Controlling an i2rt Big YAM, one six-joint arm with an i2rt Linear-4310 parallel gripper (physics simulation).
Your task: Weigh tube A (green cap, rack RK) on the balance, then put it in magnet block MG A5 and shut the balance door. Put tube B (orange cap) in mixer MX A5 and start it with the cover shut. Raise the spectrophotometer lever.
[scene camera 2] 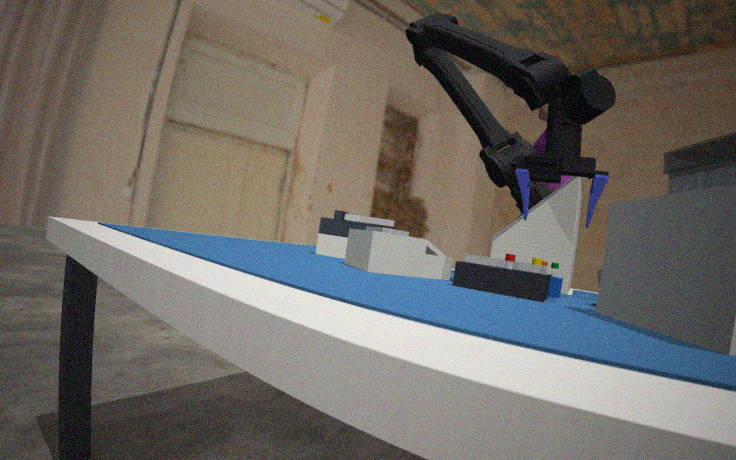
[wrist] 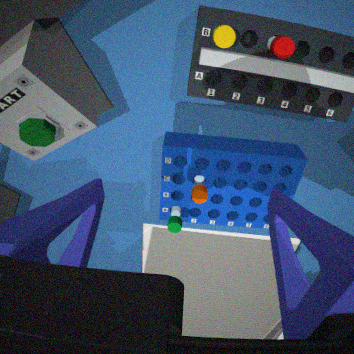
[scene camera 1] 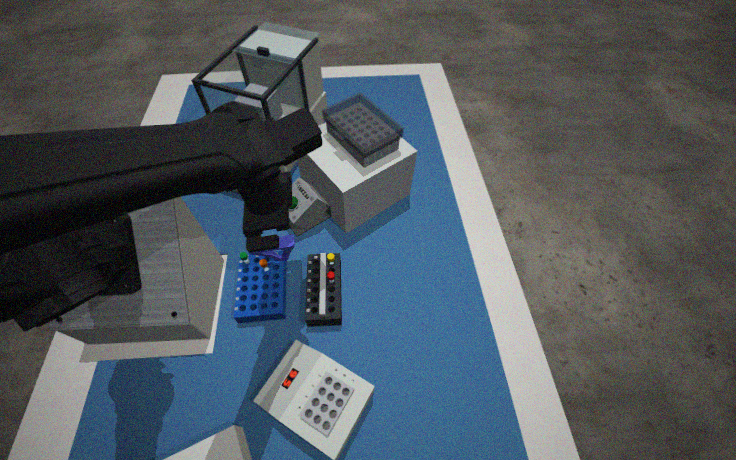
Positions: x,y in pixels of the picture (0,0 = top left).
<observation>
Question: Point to a glass-box balance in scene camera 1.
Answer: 276,69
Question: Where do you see a dark cover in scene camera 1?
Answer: At 361,123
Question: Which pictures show the gripper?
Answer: Scene camera 2, the wrist view and scene camera 1: all of them.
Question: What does the gripper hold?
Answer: Nothing.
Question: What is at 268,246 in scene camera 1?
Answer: The gripper.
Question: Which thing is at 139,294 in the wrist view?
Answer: The gripper.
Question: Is the gripper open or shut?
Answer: Open.
</observation>
